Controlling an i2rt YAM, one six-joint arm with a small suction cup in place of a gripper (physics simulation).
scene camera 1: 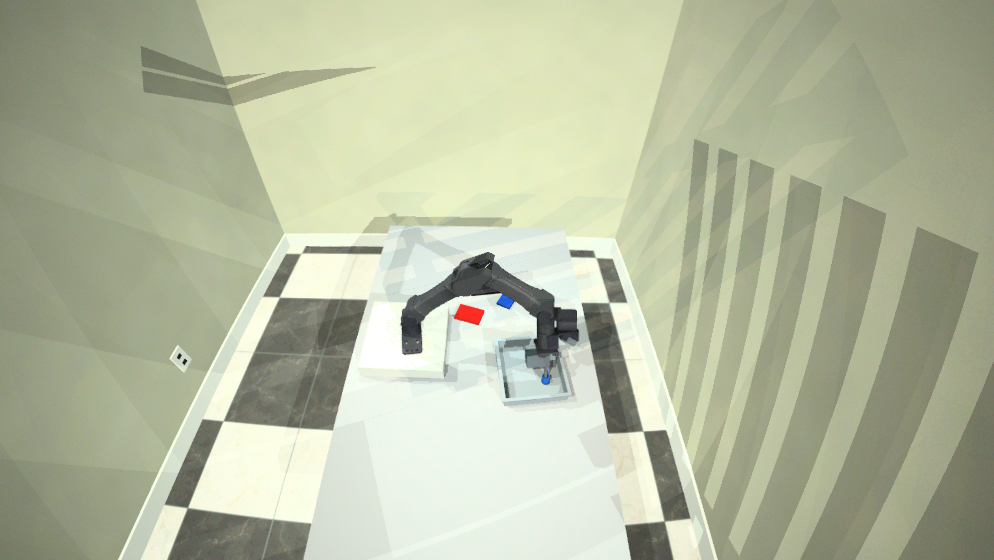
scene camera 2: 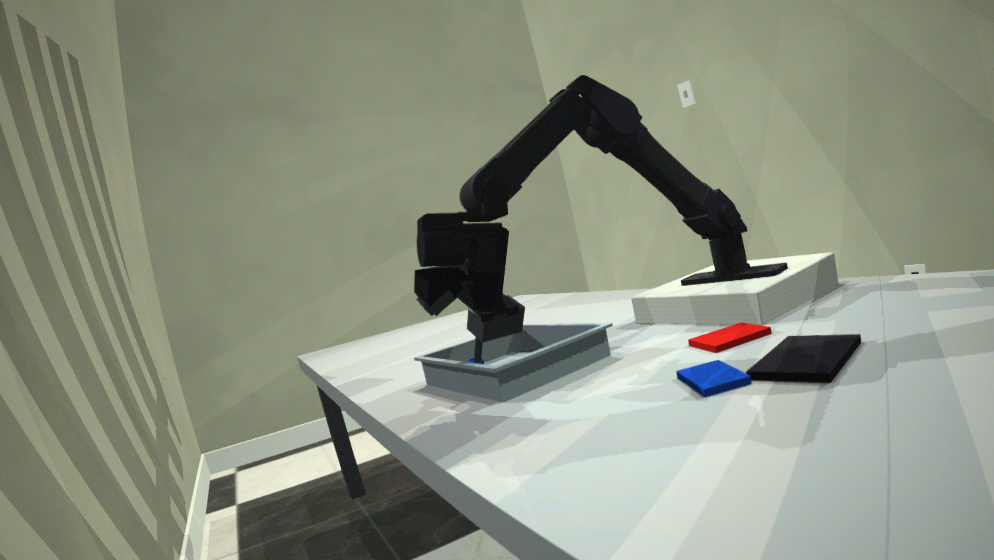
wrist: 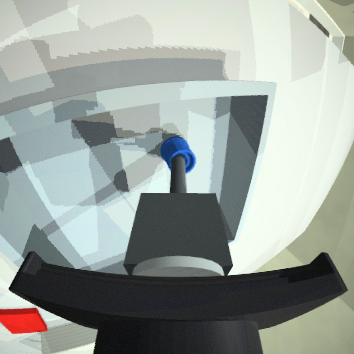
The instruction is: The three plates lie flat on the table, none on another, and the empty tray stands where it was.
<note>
My suction cup (scene camera 2: pixel 506 317) is stuck to a grey tray (scene camera 2: pixel 513 365), which still rests on the table. A black plate (scene camera 2: pixel 812 358), a blue plate (scene camera 2: pixel 715 377) and a red plate (scene camera 2: pixel 729 337) rest on the table.
The grey tray is seen too in the wrist view (wrist: pixel 81 161). My suction cup also shows in scene camera 1 (scene camera 1: pixel 540 357) and in the wrist view (wrist: pixel 173 145). The wrist view does not show the blue plate: it is out of frame. The wrist view misses the black plate: it is out of frame.
</note>
